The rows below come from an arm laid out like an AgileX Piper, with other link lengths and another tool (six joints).
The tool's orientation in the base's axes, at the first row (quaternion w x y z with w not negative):
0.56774, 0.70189, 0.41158, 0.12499
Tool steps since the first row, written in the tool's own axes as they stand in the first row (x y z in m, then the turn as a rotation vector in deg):
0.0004, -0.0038, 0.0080, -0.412, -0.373, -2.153
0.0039, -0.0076, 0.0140, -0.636, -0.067, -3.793
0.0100, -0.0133, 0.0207, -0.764, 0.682, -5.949
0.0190, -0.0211, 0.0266, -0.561, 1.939, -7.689
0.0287, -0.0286, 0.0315, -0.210, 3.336, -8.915
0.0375, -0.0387, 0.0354, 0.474, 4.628, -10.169
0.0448, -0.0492, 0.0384, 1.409, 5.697, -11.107
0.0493, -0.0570, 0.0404, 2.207, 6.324, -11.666
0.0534, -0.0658, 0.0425, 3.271, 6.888, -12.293
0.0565, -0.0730, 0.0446, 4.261, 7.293, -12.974
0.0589, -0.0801, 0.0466, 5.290, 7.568, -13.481
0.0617, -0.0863, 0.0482, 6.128, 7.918, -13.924
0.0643, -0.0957, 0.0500, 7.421, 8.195, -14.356
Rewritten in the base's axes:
0.0037, -0.0052, -0.0061, -1.806, 1.204, 0.482
0.0081, -0.0068, -0.0125, -2.868, 2.176, 1.355
0.0138, -0.0070, -0.0216, -4.008, 3.568, 2.765
0.0199, -0.0044, -0.0332, -4.451, 4.901, 4.401
0.0259, -0.0007, -0.0443, -4.409, 5.982, 5.953
0.0295, 0.0031, -0.0572, -4.221, 7.323, 7.322
0.0315, 0.0064, -0.0698, -3.769, 8.629, 8.315
0.0322, 0.0084, -0.0788, -3.352, 9.581, 8.828
0.0323, 0.0100, -0.0886, -2.839, 10.773, 9.228
0.0324, 0.0109, -0.0966, -2.477, 11.951, 9.524
0.0321, 0.0114, -0.1044, -2.035, 13.039, 9.635
0.0322, 0.0124, -0.1113, -1.639, 13.944, 9.849
0.0309, 0.0132, -0.1211, -0.981, 15.170, 9.861

